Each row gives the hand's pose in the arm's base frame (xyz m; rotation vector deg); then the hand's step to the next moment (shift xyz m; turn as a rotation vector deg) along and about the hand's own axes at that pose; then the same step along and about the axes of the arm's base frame.
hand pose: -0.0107 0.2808 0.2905 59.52 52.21 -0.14
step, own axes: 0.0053 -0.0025 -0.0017 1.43 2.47 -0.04
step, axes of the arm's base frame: 0.0013 0.0020 -0.0056 1.90 1.94 0.89
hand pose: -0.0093 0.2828 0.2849 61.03 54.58 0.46
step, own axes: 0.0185 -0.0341 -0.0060 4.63 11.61 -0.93
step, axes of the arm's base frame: -0.0069 -0.0054 -0.0383 7.14 8.76 5.43
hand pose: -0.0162 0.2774 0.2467 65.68 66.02 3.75
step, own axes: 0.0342 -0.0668 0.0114 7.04 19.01 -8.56
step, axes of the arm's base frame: -0.0081 -0.0199 -0.0728 6.24 18.77 9.64
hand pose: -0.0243 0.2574 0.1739 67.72 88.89 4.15
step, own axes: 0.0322 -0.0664 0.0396 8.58 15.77 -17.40
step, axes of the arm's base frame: -0.0069 -0.0312 -0.0774 -2.38 22.85 9.87
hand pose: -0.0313 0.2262 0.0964 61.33 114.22 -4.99
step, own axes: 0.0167 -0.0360 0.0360 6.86 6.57 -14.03
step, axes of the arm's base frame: -0.0069 -0.0269 -0.0458 -6.28 14.50 6.11
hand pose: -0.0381 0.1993 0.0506 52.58 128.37 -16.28
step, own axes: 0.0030 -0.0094 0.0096 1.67 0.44 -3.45
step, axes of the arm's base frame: -0.0030 -0.0094 -0.0096 -2.34 2.70 1.45
